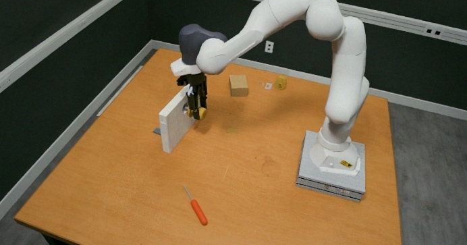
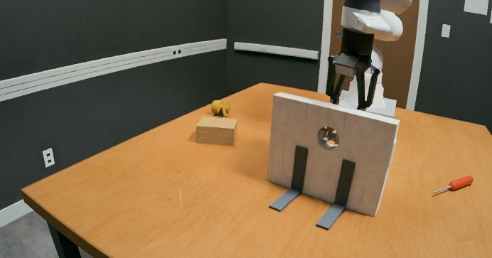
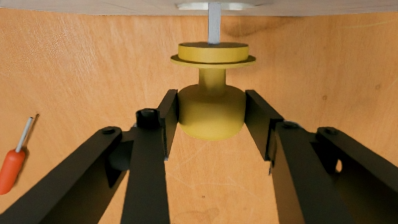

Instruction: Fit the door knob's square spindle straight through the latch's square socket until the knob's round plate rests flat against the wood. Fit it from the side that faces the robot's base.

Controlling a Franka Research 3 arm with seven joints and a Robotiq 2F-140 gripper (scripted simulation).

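The white wood panel is 90 mm ahead of my hand, 50 mm below it and 10 mm to the right of it. The rest, counted from my hand: cork block: 420 mm to the right, 150 mm below, 60 mm behind; orange-handled screwdriver: 340 mm to the left, 170 mm below, 110 mm behind.
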